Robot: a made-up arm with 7 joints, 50 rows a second.
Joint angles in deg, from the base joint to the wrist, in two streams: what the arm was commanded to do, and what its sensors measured. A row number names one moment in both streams.
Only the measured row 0 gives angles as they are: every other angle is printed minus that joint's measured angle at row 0.
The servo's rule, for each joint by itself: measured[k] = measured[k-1] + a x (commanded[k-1-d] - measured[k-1]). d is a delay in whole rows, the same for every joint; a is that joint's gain. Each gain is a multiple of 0.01, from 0.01 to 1. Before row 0 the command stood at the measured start. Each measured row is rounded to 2 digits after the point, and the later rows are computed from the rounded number. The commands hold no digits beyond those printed.
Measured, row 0:
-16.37 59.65 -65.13 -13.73 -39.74 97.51 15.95
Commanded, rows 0 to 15:
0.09 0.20 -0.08 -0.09 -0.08 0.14 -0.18
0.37 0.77 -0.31 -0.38 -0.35 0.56 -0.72
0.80 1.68 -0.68 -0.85 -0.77 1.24 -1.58
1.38 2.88 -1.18 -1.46 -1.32 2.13 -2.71
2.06 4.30 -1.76 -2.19 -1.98 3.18 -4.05
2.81 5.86 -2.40 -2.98 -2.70 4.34 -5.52
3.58 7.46 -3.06 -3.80 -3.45 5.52 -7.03
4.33 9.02 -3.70 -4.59 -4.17 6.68 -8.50
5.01 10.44 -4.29 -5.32 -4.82 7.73 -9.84
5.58 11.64 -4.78 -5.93 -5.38 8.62 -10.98
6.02 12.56 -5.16 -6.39 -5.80 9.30 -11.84
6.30 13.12 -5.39 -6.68 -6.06 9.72 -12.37
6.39 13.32 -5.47 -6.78 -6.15 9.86 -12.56
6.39 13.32 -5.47 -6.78 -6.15 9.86 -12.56
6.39 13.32 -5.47 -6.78 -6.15 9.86 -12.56
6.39 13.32 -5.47 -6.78 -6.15 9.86 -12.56
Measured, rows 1 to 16:
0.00 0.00 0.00 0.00 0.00 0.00 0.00
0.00 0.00 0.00 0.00 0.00 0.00 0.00
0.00 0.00 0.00 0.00 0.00 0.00 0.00
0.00 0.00 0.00 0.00 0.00 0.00 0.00
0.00 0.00 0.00 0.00 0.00 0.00 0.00
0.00 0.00 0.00 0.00 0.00 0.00 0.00
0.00 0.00 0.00 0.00 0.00 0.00 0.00
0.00 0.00 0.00 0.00 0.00 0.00 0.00
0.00 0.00 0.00 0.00 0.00 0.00 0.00
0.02 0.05 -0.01 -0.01 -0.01 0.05 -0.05
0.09 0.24 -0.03 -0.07 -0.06 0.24 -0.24
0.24 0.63 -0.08 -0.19 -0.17 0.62 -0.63
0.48 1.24 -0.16 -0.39 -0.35 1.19 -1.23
0.81 2.07 -0.27 -0.68 -0.61 1.95 -2.05
1.23 3.09 -0.42 -1.05 -0.94 2.86 -3.06
1.72 4.27 -0.60 -1.49 -1.34 3.87 -4.21
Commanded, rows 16 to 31:
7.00 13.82 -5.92 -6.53 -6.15 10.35 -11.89
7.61 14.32 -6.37 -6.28 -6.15 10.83 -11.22
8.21 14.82 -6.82 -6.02 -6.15 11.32 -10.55
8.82 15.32 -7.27 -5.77 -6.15 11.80 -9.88
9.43 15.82 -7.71 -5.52 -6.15 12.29 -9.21
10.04 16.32 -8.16 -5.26 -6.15 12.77 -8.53
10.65 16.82 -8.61 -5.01 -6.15 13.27 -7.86
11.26 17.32 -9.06 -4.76 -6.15 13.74 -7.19
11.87 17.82 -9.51 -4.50 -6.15 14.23 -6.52
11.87 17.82 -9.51 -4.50 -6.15 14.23 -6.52
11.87 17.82 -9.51 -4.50 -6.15 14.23 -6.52
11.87 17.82 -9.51 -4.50 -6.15 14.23 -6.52
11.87 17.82 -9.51 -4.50 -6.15 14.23 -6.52
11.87 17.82 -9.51 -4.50 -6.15 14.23 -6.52
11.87 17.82 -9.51 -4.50 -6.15 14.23 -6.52
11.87 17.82 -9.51 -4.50 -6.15 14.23 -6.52
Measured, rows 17 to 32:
2.27 5.55 -0.82 -1.99 -1.79 4.94 -5.45
2.85 6.87 -1.06 -2.52 -2.27 6.00 -6.72
3.42 8.16 -1.32 -3.07 -2.77 7.00 -7.96
3.97 9.35 -1.59 -3.60 -3.25 7.87 -9.09
4.46 10.37 -1.86 -4.09 -3.70 8.57 -10.04
4.87 11.17 -2.11 -4.52 -4.09 9.06 -10.77
5.19 11.75 -2.35 -4.88 -4.42 9.36 -11.29
5.44 12.17 -2.57 -5.18 -4.70 9.55 -11.66
5.64 12.48 -2.77 -5.44 -4.93 9.67 -11.92
5.93 12.84 -2.99 -5.61 -5.13 9.93 -11.91
6.28 13.24 -3.23 -5.72 -5.29 10.27 -11.71
6.69 13.67 -3.48 -5.77 -5.43 10.67 -11.37
7.14 14.12 -3.75 -5.77 -5.55 11.10 -10.94
7.62 14.58 -4.03 -5.73 -5.65 11.55 -10.44
8.13 15.05 -4.32 -5.65 -5.73 12.01 -9.89
8.66 15.53 -4.62 -5.55 -5.80 12.49 -9.30

